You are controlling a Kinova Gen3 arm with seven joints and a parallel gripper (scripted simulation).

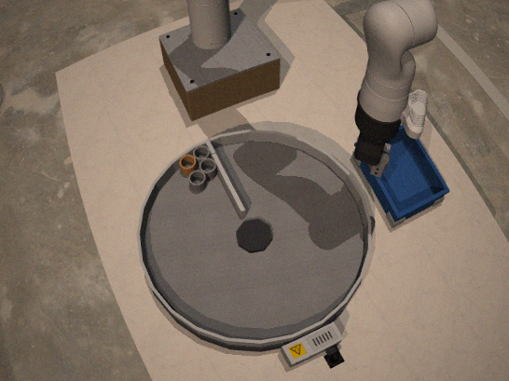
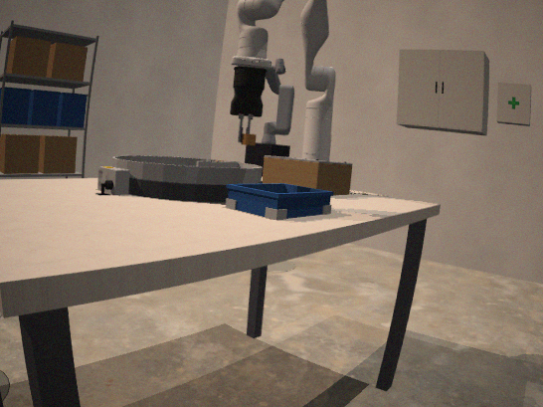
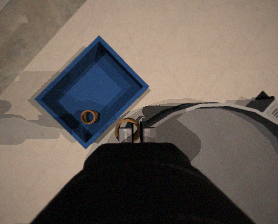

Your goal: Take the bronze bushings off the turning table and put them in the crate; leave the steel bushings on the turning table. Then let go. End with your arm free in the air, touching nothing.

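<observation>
The blue crate lies 10 mm behind my hand, 110 mm to the left of it and 130 mm below it. Round my hand: round grey turning table 30 mm behind, 230 mm to the right, 110 mm below.
</observation>
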